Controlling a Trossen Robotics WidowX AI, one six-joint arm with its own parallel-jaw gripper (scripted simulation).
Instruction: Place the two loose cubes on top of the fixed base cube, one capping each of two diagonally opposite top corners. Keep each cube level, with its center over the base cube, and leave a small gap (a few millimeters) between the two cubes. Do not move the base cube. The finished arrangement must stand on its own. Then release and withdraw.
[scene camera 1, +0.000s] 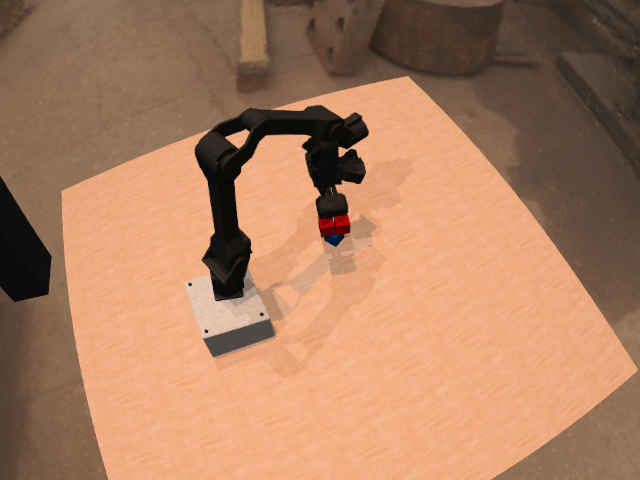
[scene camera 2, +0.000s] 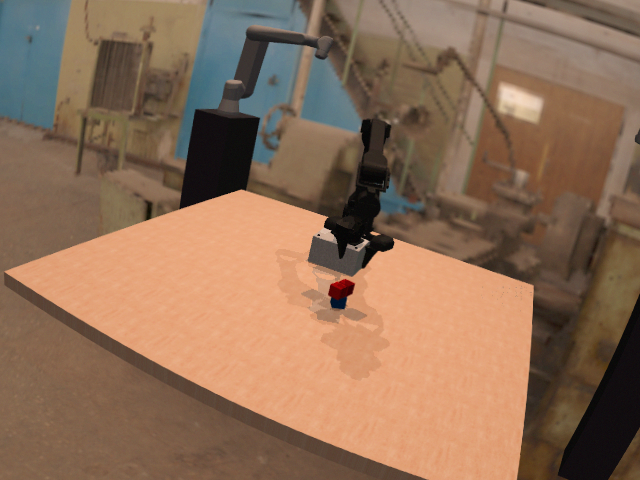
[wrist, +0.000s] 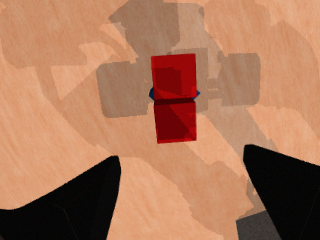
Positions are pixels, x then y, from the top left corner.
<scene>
The gripper (wrist: 182, 158) is 10 cm from the lens. A red cube (wrist: 174, 76) is 15 cm from the lens. A red cube (wrist: 175, 119): 15 cm from the lens.
</scene>
